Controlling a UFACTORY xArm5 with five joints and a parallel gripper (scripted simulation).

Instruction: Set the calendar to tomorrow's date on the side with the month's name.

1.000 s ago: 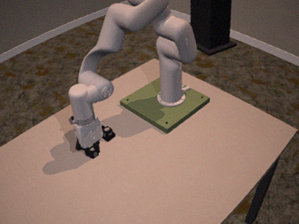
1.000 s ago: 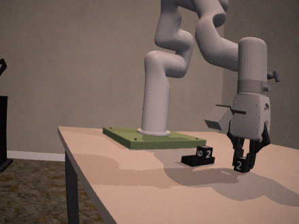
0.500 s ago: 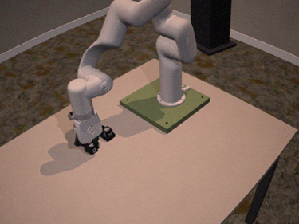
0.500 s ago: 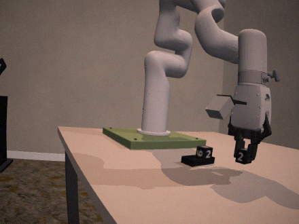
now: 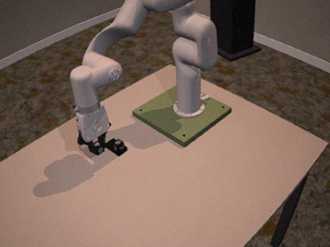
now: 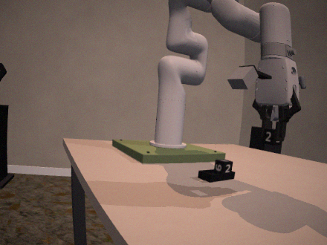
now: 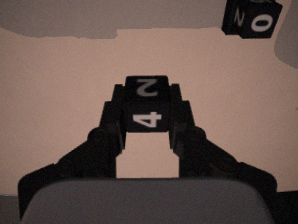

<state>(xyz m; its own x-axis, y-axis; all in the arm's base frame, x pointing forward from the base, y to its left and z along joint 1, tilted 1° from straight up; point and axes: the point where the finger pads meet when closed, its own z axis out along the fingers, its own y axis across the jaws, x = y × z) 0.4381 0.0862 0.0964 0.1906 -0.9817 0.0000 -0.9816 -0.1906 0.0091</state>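
The black calendar tray lies 120 mm below my hand, 100 mm behind it and 80 mm to the right of it.
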